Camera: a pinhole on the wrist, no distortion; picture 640 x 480 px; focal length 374.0 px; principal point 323.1 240.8 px. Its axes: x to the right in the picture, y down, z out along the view. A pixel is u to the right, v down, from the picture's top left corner.
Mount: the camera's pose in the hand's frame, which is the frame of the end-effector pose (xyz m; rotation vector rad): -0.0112 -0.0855 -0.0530 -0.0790 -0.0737 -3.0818
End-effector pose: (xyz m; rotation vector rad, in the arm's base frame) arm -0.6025 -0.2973 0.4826 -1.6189 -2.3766 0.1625
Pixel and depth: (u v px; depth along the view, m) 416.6 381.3 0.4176
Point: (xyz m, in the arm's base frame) -0.8808 -0.4407 0.1624
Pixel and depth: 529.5 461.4 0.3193
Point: -0.8656 -0.5299 0.2498
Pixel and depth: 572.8 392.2 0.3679
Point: -0.8217 -0.5771 0.1821
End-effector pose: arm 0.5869 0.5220 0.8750 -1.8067 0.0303 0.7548
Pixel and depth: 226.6 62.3 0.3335
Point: 0.4890 0.7449 0.7074
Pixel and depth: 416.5 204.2 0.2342
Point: 0.4735 0.6801 0.9193
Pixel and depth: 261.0 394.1 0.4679
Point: 0.5619 1.0111 0.9626
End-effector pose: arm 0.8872 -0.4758 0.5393 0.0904 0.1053 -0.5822
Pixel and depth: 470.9 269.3 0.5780
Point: 0.6915 -0.5195 1.0915
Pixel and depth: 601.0 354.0 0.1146
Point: 0.7529 -0.5347 0.6105
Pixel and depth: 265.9 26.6 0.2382
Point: 0.9597 -0.4583 0.7140
